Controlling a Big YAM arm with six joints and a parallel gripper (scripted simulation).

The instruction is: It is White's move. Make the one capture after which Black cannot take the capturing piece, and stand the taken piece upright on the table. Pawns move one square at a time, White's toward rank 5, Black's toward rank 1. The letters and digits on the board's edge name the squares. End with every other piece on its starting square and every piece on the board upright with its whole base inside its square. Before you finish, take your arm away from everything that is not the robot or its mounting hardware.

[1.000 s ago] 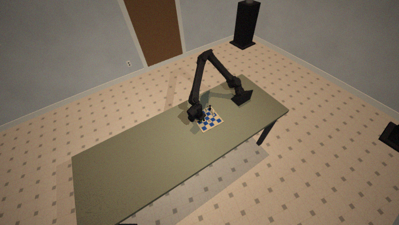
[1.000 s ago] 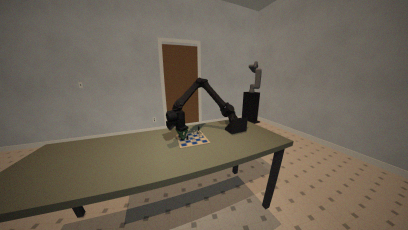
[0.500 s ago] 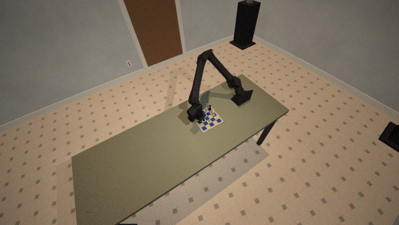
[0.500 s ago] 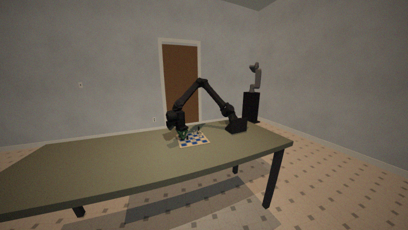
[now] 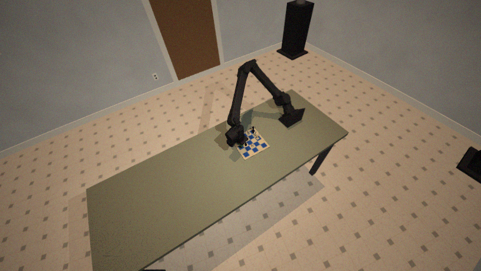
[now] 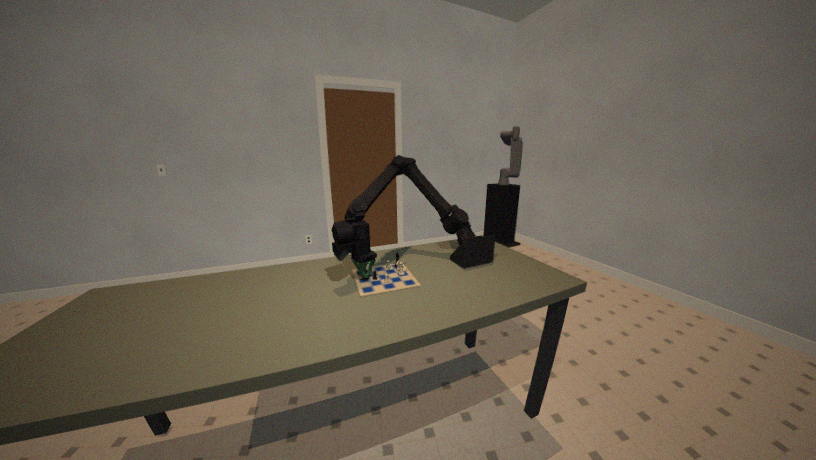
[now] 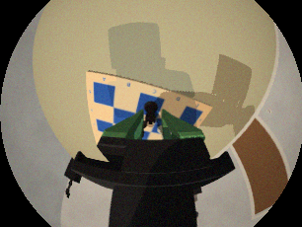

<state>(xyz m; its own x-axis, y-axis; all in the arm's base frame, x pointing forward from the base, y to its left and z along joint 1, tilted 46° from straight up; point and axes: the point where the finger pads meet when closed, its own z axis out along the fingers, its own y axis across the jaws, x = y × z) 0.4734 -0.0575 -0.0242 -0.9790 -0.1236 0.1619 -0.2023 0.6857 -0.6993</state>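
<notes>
My hand is 40 mm past the white chess piece, 30 mm to the left of it and 10 mm below it. The rest, counted from my hand: blue-and-cream chessboard 70 mm behind, 20 mm below, 10 mm to the left.
</notes>
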